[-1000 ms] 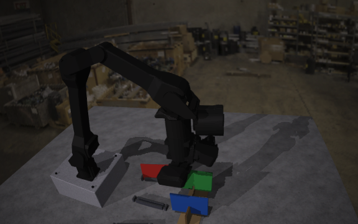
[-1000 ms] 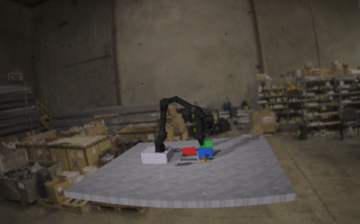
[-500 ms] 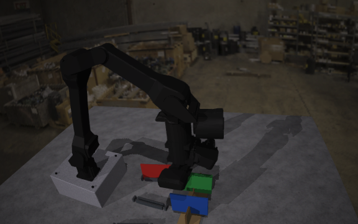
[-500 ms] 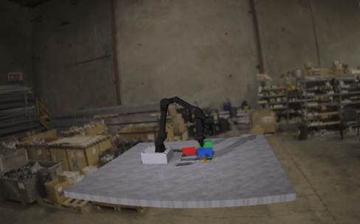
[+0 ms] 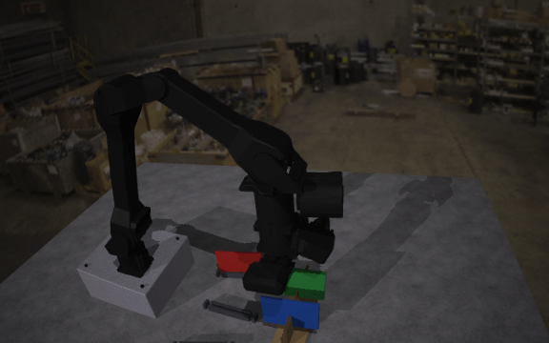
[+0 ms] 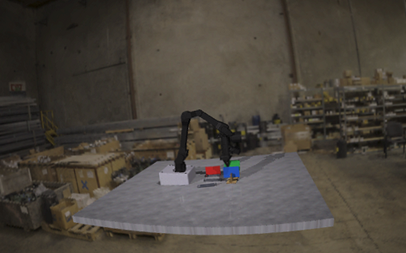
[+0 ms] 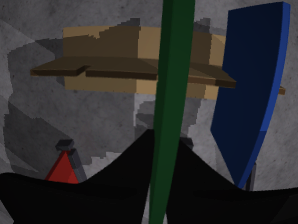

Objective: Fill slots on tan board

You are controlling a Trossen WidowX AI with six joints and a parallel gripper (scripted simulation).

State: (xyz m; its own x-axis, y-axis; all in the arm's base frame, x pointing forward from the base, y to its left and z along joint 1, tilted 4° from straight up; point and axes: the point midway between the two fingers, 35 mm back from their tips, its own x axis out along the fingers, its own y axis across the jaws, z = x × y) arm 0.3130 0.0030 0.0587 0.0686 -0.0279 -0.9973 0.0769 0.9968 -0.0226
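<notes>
The tan board lies 30 mm ahead of my gripper tip and 60 mm below it. Also, from my gripper tip: blue board: 20 mm ahead, 50 mm to the right, 30 mm below; green board: 30 mm ahead; red board: 110 mm behind, 100 mm to the left, 60 mm below.
</notes>
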